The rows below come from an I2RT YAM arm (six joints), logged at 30 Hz.
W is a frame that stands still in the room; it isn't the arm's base.
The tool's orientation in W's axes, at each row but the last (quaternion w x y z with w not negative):
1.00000, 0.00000, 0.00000, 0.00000
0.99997, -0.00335, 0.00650, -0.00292
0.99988, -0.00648, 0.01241, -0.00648
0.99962, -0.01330, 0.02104, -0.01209
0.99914, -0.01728, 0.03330, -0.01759
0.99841, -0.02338, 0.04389, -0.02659
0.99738, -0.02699, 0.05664, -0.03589
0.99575, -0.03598, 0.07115, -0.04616
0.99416, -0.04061, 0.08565, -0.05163
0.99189, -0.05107, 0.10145, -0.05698
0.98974, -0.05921, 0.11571, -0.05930
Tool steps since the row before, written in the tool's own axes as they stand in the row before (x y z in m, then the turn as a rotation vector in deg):
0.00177, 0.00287, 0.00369, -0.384, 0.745, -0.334
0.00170, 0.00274, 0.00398, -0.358, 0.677, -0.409
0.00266, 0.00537, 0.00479, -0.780, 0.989, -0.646
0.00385, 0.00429, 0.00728, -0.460, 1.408, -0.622
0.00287, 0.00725, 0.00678, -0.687, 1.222, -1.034
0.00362, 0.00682, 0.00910, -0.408, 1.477, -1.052
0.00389, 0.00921, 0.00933, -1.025, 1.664, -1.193
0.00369, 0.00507, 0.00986, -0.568, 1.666, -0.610
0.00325, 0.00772, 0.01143, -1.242, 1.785, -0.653
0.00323, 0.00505, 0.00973, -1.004, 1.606, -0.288
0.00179, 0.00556, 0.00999, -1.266, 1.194, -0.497
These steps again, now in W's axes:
0.00177, 0.00287, 0.00369, -0.384, 0.745, -0.334
0.00177, 0.00276, 0.00394, -0.359, 0.676, -0.409
0.00285, 0.00540, 0.00465, -0.783, 0.991, -0.639
0.00426, 0.00438, 0.00699, -0.453, 1.402, -0.640
0.00356, 0.00736, 0.00631, -0.713, 1.211, -1.029
0.00476, 0.00701, 0.00841, -0.424, 1.449, -1.084
0.00556, 0.00935, 0.00829, -1.039, 1.674, -1.166
0.00551, 0.00532, 0.00883, -0.504, 1.670, -0.654
0.00592, 0.00812, 0.00999, -1.160, 1.859, -0.595
0.00568, 0.00547, 0.00828, -0.872, 1.685, -0.266
0.00466, 0.00628, 0.00853, -1.217, 1.292, -0.355

